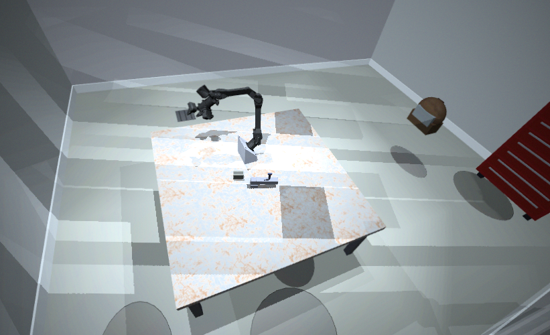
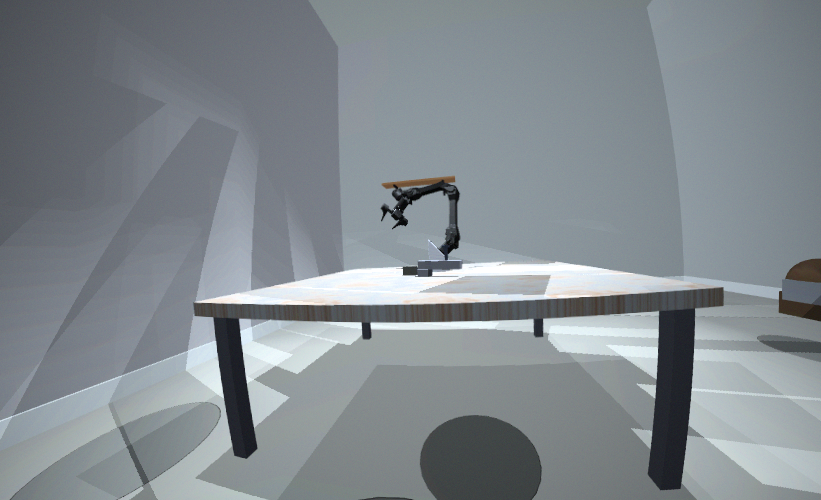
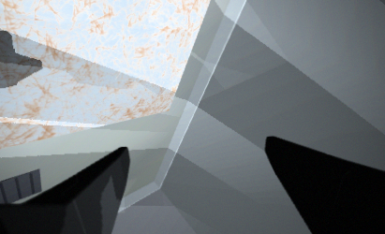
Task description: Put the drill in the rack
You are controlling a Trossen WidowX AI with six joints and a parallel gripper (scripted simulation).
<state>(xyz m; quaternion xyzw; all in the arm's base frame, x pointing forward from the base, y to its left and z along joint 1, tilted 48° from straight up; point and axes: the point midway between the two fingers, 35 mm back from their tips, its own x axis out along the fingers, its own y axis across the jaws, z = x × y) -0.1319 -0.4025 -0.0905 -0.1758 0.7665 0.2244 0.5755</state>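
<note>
Right now my gripper tip is 470 mm short of the dark key, 430 mm to the right of it and 180 mm above it. Round my gripper tip: rack 360 mm ahead, 260 mm below, 250 mm to the left; drill 460 mm ahead, 380 mm to the left, 230 mm below.
</note>
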